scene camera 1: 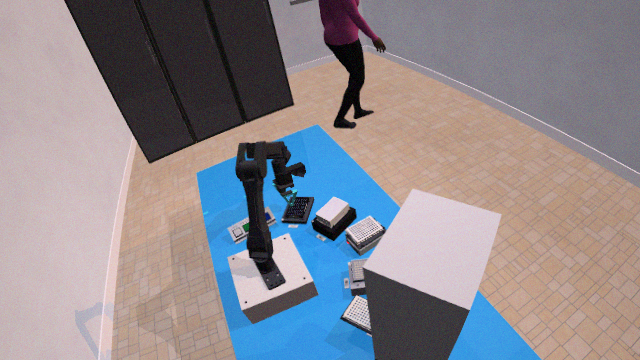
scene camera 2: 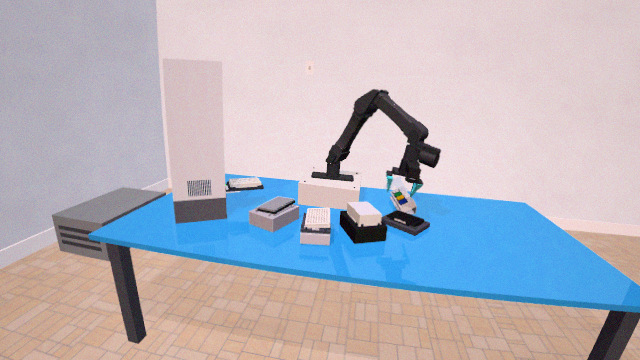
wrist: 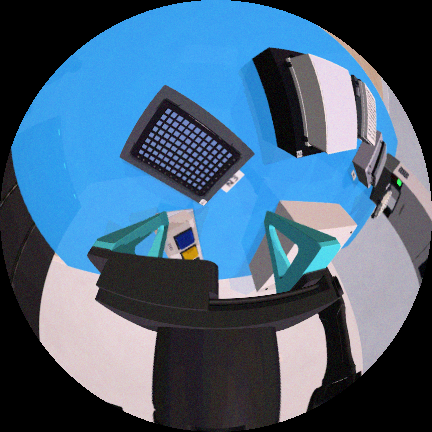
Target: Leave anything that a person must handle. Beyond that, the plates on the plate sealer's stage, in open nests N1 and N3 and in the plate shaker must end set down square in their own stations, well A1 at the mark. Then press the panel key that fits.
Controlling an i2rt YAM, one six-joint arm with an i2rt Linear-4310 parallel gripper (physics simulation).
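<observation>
My gripper (scene camera 1: pixel 287 195) (scene camera 2: pixel 402 189) (wrist: pixel 215 216) is open and empty, above the table near nest N3. A black plate (scene camera 1: pixel 299 207) (scene camera 2: pixel 406 219) (wrist: pixel 187 150) lies in the dark nest N3, its edges about parallel to the nest's. A pale plate (scene camera 1: pixel 366 227) (scene camera 2: pixel 318 217) (wrist: pixel 370 112) sits on the shaker. The plate at N1 (scene camera 1: pixel 357 270) (scene camera 2: pixel 276 204) shows partly in scene camera 1. A white plate (scene camera 1: pixel 358 312) (scene camera 2: pixel 245 183) lies at the sealer (scene camera 1: pixel 432 245) (scene camera 2: pixel 195 125) (wrist: pixel 416 215). The key panel (scene camera 1: pixel 237 232) (scene camera 2: pixel 410 204) (wrist: pixel 175 227) shows blue and yellow keys in the wrist view.
A white-topped block (scene camera 1: pixel 333 211) (scene camera 2: pixel 364 212) (wrist: pixel 337 105) stands on a black base between N3 and the shaker. The arm's pale base box (scene camera 1: pixel 282 307) (scene camera 2: pixel 329 194) (wrist: pixel 317 215) stands beside the panel. A person (scene camera 1: pixel 350 65) stands beyond the table's far end.
</observation>
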